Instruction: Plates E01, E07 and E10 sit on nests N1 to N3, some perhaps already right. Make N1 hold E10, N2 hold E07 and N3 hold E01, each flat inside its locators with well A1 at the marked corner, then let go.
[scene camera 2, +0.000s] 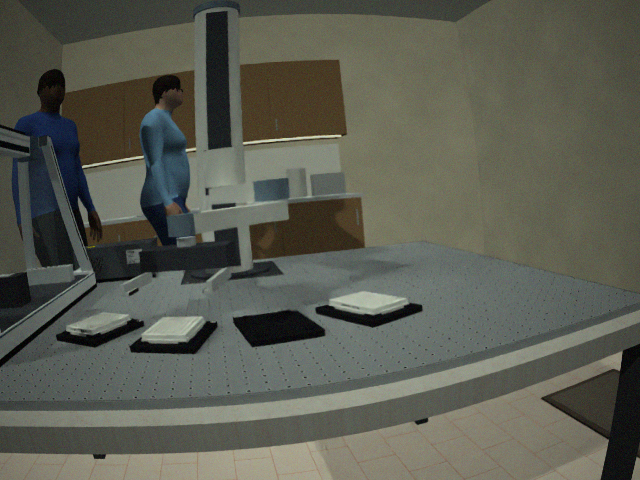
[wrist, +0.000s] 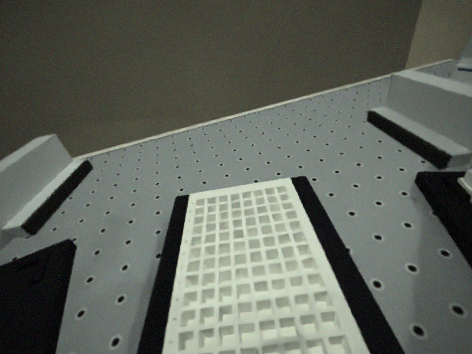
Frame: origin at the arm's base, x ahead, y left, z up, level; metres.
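Seen in the pictures: gripper, fingertip midpoint: (scene camera 2: 163, 289) (wrist: 222, 124).
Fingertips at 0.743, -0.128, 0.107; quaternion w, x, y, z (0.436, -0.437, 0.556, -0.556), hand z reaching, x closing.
Pixels of each thing's top centre, then the offset from my fingertips to it, as dx, dy, dz. "*": a spot on its surface instead.
- E01, middle of its top: (wrist: 247, 250) (scene camera 2: 173, 325) -0.022, +0.005, -0.069
- black nest N2, surface spot: (wrist: 167, 280) (scene camera 2: 202, 332) * -0.012, +0.056, -0.083
- white plate, middle of its top: (scene camera 2: 98, 320) -0.098, -0.164, -0.069
- far-left nest, middle of its top: (scene camera 2: 98, 324) -0.098, -0.164, -0.077
- third plate, middle of its top: (scene camera 2: 367, 299) -0.060, +0.357, -0.069
- right nest, middle of its top: (scene camera 2: 368, 304) -0.060, +0.357, -0.078
- black OUT nest, middle of its top: (scene camera 2: 274, 321) -0.029, +0.184, -0.078
- dark box, surface spot: (scene camera 2: 111, 260) * -0.777, -0.275, -0.025
My gripper (scene camera 2: 172, 289) (wrist: 222, 124) is open and empty, raised above the table, with its fingers wide apart on either side of plate E01 in the wrist view. E01 (scene camera 2: 174, 328) (wrist: 247, 235), a white well plate, sits on black nest N2 (scene camera 2: 204, 338) (wrist: 167, 280) and looks flat. Another white plate (scene camera 2: 99, 322) (wrist: 468, 181) sits on the far-left nest (scene camera 2: 98, 339) (wrist: 442, 192) in the scene view. A third plate (scene camera 2: 368, 302) sits on the right nest (scene camera 2: 372, 320). The codes and A1 marks are not readable, so I cannot tell which of those two is E07 or E10.
The black OUT nest (scene camera 2: 279, 327) (wrist: 37, 295) holds no plate in the scene view and stands between N2 and the right nest. A white-framed enclosure (scene camera 2: 62, 304) stands at the table's left. A dark box (scene camera 2: 111, 260) is behind. Two people (scene camera 2: 54, 160) (scene camera 2: 164, 155) stand beyond the table.
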